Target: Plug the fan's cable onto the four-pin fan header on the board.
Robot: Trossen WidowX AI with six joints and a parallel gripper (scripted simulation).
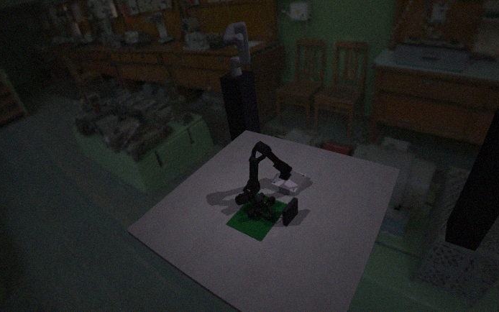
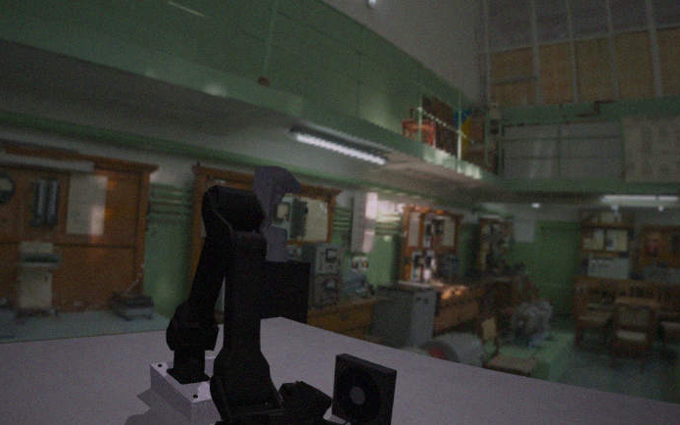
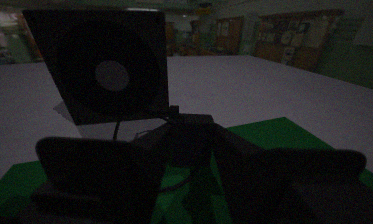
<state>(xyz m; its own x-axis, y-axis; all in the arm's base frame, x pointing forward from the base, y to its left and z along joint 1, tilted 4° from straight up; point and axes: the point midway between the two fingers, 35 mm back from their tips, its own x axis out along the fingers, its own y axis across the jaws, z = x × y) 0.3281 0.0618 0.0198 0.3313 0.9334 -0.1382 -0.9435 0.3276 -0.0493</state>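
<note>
Now: gripper tip 1 cm to the left of the dark plug and 1 cm above it. Round my gripper tip: black fan 7 cm behind, 8 cm to the left, 3 cm above; green board 10 cm to the right, 5 cm below.
</note>
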